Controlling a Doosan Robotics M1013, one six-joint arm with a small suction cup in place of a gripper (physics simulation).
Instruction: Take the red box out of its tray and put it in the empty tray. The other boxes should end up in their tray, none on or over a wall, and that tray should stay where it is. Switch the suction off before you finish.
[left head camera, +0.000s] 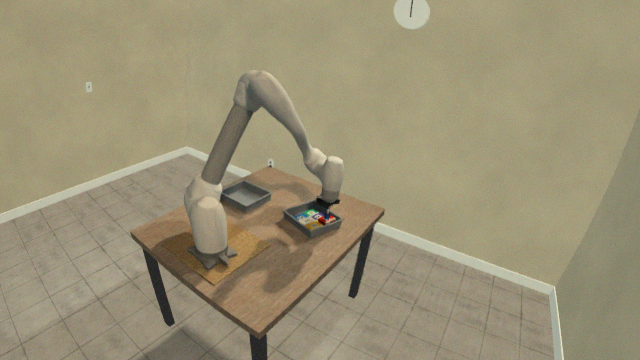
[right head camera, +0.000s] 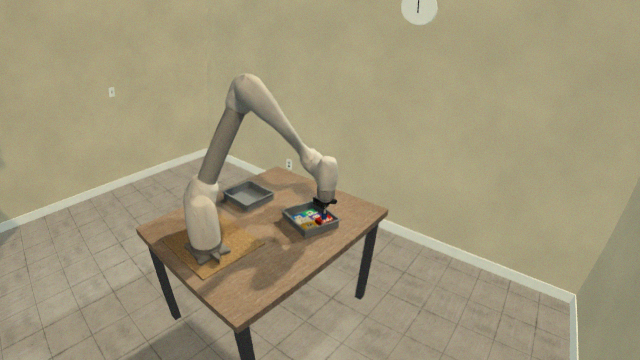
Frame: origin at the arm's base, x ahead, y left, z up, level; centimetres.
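Seen in the pictures: hand, its tool point: (left head camera: 326, 219) (right head camera: 324, 219); arm's base, origin of its link: (left head camera: 212, 252) (right head camera: 206, 249).
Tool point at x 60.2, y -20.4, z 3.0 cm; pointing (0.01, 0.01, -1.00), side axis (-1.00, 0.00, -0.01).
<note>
Pixels of each thing's top centre, then the offset from my tool point to it. Level surfaces: height alone.
- red box, centre of its top: (right head camera: 324, 218) (left head camera: 327, 218) dx -0.4, dy -0.5, dz +1.0 cm
- green box, centre of its top: (left head camera: 311, 212) (right head camera: 309, 212) dx -0.3, dy +10.3, dz -0.4 cm
- orange box, centre of its top: (left head camera: 314, 225) (right head camera: 309, 225) dx -10.8, dy +0.0, dz +1.2 cm
- empty grey tray, centre of its top: (left head camera: 245, 192) (right head camera: 247, 191) dx -14.3, dy +49.5, dz +1.1 cm
- wooden table, height of its surface: dz -3.9 cm
The red box (left head camera: 322, 220) (right head camera: 319, 220) lies in the near-right part of the grey tray (left head camera: 326, 229) (right head camera: 323, 229) with the other boxes. A green box (left head camera: 311, 213) (right head camera: 310, 213), an orange box (left head camera: 313, 226) (right head camera: 309, 225) and several white, blue and purple ones lie beside it. My suction cup (left head camera: 327, 217) (right head camera: 324, 216) points down at the red box and hides part of it. The cup looks at or very close to its top; contact and suction cannot be told. The empty grey tray (left head camera: 259, 201) (right head camera: 261, 201) stands apart, farther back and left.
Both trays stand on the wooden table (left head camera: 280, 260) (right head camera: 280, 260). The arm's base (left head camera: 210, 255) (right head camera: 205, 251) stands on a tan mat (left head camera: 245, 250) (right head camera: 240, 247) at the left. The box tray's walls rise around the boxes and the cup.
</note>
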